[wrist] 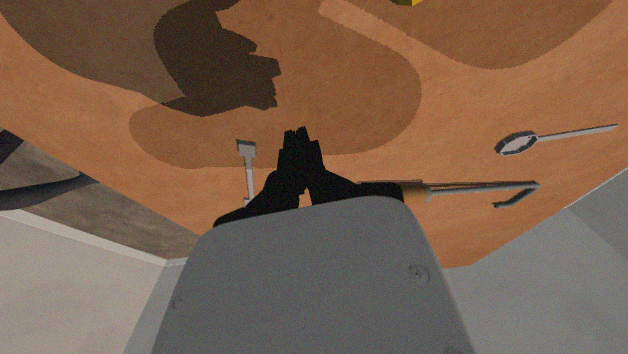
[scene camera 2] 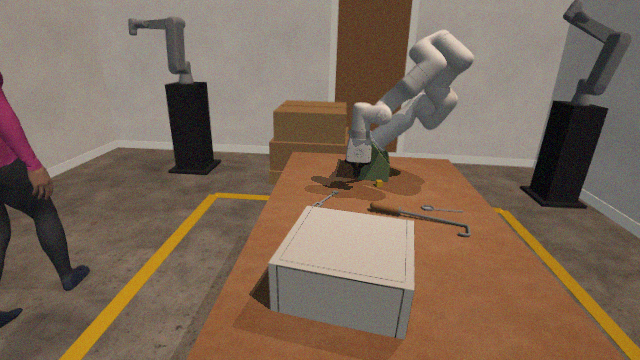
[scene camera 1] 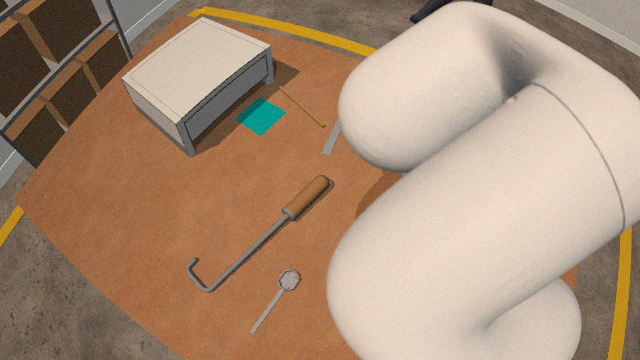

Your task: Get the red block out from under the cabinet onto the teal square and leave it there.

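Seen in the pictures: gripper, between the fingertips: (wrist: 301, 143) (scene camera 2: 356, 176); arm's base, origin of its link: (scene camera 2: 375, 141).
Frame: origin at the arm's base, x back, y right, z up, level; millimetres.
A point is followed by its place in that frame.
Note:
The white and grey cabinet (scene camera 1: 195, 67) @[x -801, y 105, z -25 mm] (scene camera 2: 350, 245) @[x -863, y 121, z -25 mm] stands on the table, at the upper left in scene camera 1 and in the foreground of scene camera 2. The red block does not show in any view; the space under the cabinet is dark or hidden. The teal square (scene camera 1: 261, 117) @[x -626, y 124, z -160 mm] lies on the table in front of the cabinet's open side, partly in its shadow. My gripper (wrist: 301, 143) @[x -238, y 89, z -93 mm] (scene camera 2: 357, 173) @[x -238, y 89, z -93 mm] is shut and empty, above the table near the arm's base, well away from the cabinet. The arm hides it in scene camera 1.
A hook tool with a wooden handle (scene camera 1: 309, 196) @[x -413, y -22, z -129 mm] (scene camera 2: 385, 208) @[x -436, y -17, z -135 mm] (wrist: 415, 191) @[x -414, y -51, z -138 mm], a round-headed tool (scene camera 1: 289, 280) @[x -368, y -190, z -158 mm] (scene camera 2: 427, 207) @[x -365, y -191, z -156 mm] (wrist: 517, 143) @[x -370, y -194, z -158 mm], a thin wooden stick (scene camera 1: 302, 106) @[x -551, y 195, z -153 mm] and a flat grey strip (scene camera 1: 332, 139) @[x -444, y 143, z -159 mm] lie on the table. A fork-ended tool (wrist: 248, 170) @[x -304, y 192, z -154 mm] and a yellow block (scene camera 2: 379, 183) @[x -178, y -19, z -143 mm] (wrist: 414, 2) @[x -178, y -9, z -135 mm] lie near my gripper.

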